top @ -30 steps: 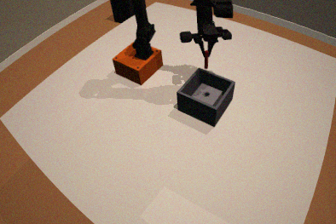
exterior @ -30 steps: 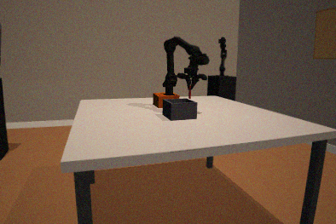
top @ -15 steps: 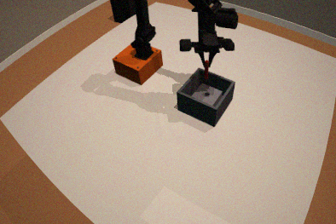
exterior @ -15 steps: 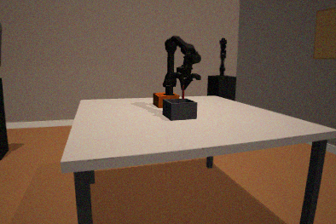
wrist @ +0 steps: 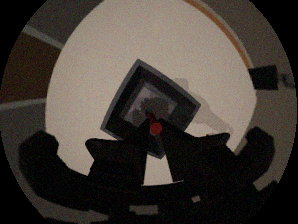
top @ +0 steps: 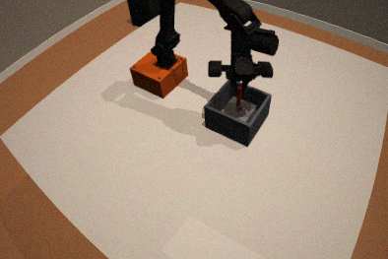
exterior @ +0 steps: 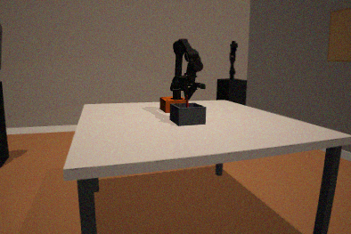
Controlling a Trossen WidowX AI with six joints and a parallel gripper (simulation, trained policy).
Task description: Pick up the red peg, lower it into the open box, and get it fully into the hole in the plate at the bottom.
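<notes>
My gripper tip is 2 cm above the red peg. Round my gripper tip: grey plate (8 cm below); then dark box (10 cm below).
</notes>
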